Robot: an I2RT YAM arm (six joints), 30 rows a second.
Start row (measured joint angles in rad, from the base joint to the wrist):
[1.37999 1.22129 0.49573 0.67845 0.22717 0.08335]
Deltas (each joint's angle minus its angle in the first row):
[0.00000 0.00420 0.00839 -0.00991 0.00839 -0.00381]
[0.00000 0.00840 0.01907 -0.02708 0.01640 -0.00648]
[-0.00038 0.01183 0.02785 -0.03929 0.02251 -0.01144]
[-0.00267 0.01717 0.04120 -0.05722 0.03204 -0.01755]
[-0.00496 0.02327 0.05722 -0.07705 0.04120 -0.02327]
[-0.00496 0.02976 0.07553 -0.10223 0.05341 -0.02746]
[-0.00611 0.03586 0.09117 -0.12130 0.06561 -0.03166]
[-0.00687 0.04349 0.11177 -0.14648 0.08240 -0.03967]
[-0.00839 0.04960 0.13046 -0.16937 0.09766 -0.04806]
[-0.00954 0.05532 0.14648 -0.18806 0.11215 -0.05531]
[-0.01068 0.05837 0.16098 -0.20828 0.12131 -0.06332]
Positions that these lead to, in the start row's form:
[1.37999 1.22549 0.50412 0.66854 0.23556 0.07954]
[1.37999 1.22969 0.51480 0.65137 0.24357 0.07687]
[1.37961 1.23312 0.52358 0.63916 0.24968 0.07191]
[1.37732 1.23846 0.53693 0.62123 0.25921 0.06580]
[1.37503 1.24456 0.55295 0.60140 0.26837 0.06008]
[1.37503 1.25105 0.57126 0.57622 0.28058 0.05589]
[1.37388 1.25715 0.58690 0.55715 0.29278 0.05169]
[1.37312 1.26478 0.60750 0.53197 0.30957 0.04368]
[1.37160 1.27089 0.62619 0.50908 0.32483 0.03529]
[1.37045 1.27661 0.64221 0.49039 0.33932 0.02804]
[1.36931 1.27966 0.65671 0.47017 0.34848 0.02003]

